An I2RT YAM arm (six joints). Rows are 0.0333 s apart.
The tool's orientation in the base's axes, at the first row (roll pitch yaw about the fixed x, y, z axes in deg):
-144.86 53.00 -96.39
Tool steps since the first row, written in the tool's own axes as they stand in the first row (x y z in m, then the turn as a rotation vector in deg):
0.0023 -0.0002 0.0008 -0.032 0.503 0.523
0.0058 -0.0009 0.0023 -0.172 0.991 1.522
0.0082 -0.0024 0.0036 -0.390 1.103 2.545
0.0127 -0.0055 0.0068 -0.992 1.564 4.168
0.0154 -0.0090 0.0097 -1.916 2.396 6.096
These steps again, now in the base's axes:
0.0005 -0.0010 -0.0022 -0.044 0.601 -0.406
0.0018 -0.0026 -0.0055 0.238 1.536 -0.955
0.0036 -0.0041 -0.0075 0.827 2.326 -1.323
0.0077 -0.0066 -0.0116 1.562 3.888 -1.801
0.0121 -0.0085 -0.0140 2.234 6.024 -2.300

